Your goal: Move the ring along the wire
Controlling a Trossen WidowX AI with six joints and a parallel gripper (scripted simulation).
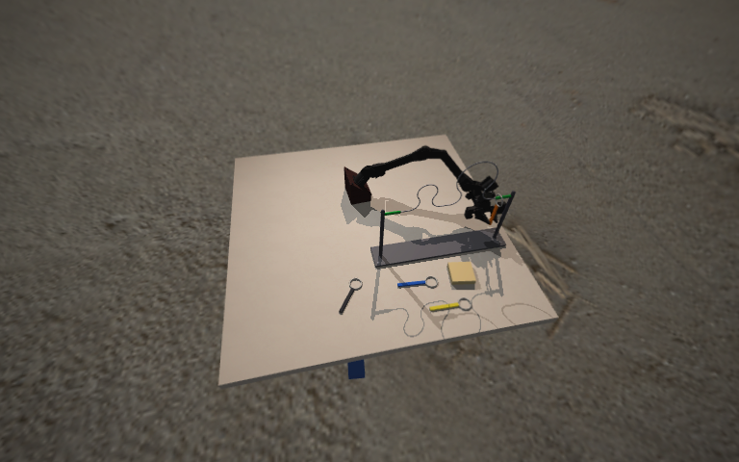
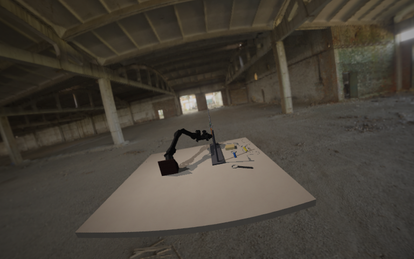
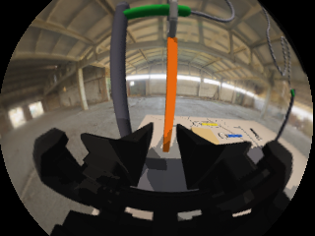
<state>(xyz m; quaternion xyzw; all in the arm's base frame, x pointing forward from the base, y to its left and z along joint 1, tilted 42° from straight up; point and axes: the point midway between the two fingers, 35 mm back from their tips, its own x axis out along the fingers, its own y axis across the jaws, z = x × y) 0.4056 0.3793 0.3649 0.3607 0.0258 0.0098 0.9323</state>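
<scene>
My gripper tip is 8 cm below the orange-handled ring and 2 cm past it. The rest, counted from my gripper tip: tan block 18 cm to the right, 15 cm ahead, 12 cm below; blue-handled ring 36 cm to the right, 15 cm ahead, 13 cm below; yellow-handled ring 28 cm ahead, 26 cm to the right, 13 cm below.
</scene>
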